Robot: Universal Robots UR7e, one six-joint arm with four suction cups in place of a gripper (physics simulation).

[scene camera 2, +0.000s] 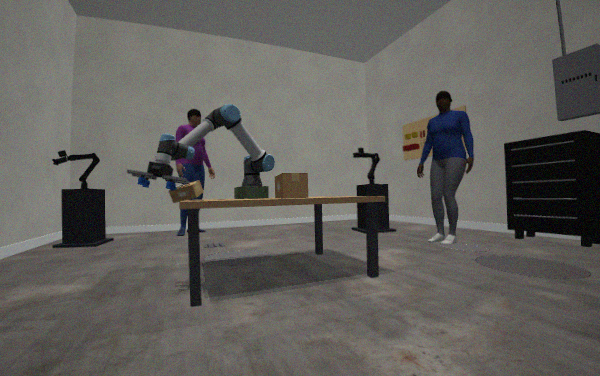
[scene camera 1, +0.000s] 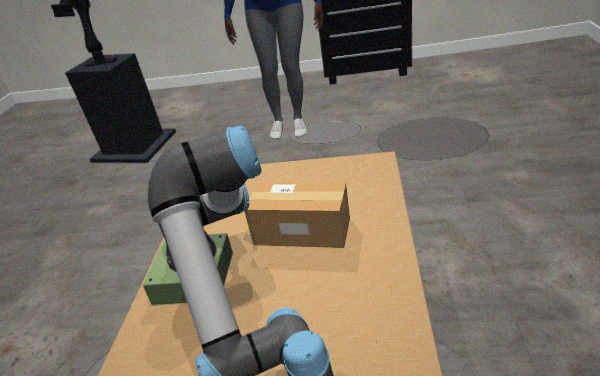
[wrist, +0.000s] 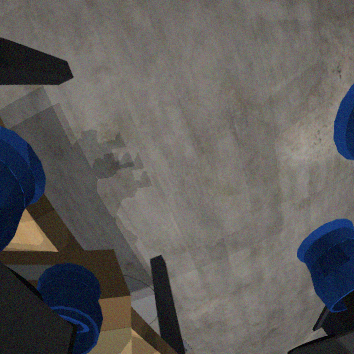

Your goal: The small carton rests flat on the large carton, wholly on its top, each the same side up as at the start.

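Pixels of known places: hand at its tool point: (scene camera 2: pixel 157 187) (wrist: pixel 197 218); arm's base at its link origin: (scene camera 2: pixel 252 186).
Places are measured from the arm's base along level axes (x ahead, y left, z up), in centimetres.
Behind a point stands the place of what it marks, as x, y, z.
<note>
The large carton (scene camera 1: pixel 300 215) {31.9, 15.9, 4.6} (scene camera 2: pixel 291 185) {44.4, 21.5, -1.0} stands upright on the table (scene camera 1: pixel 385 310) {59.9, -7.8, -8.7} (scene camera 2: pixel 340 200) {61.6, 46.2, -10.5} (wrist: pixel 26 237) {51.2, -39.2, -8.7}. The small carton (scene camera 2: pixel 187 192) {52.0, -37.2, -4.1} (wrist: pixel 106 275) {49.0, -45.9, -5.2} is tilted at the table's left end in the scene camera 2 view, its outer end lower and jutting past the edge. It does not show in the scene camera 1 view. My gripper (scene camera 2: pixel 157 183) {55.1, -52.1, -1.3} (wrist: pixel 190 215) {55.1, -52.1, -1.3} has its suction off and holds nothing. It is slightly tilted, mostly out beyond the table end. One blue cup is close above the small carton's outer end; I cannot tell whether they touch.
My arm's green base block (scene camera 1: pixel 167 294) {-3.8, -12.3, -4.5} (scene camera 2: pixel 251 192) {9.5, -1.0, -4.3} stands on the table beside the large carton. Two people (scene camera 1: pixel 276 50) (scene camera 2: pixel 445 135) (scene camera 2: pixel 192 140) stand beyond the table. Dark pedestals (scene camera 2: pixel 83 217) (scene camera 2: pixel 372 200) and a black drawer cabinet (scene camera 1: pixel 367 37) (scene camera 2: pixel 545 187) stand on the floor.
</note>
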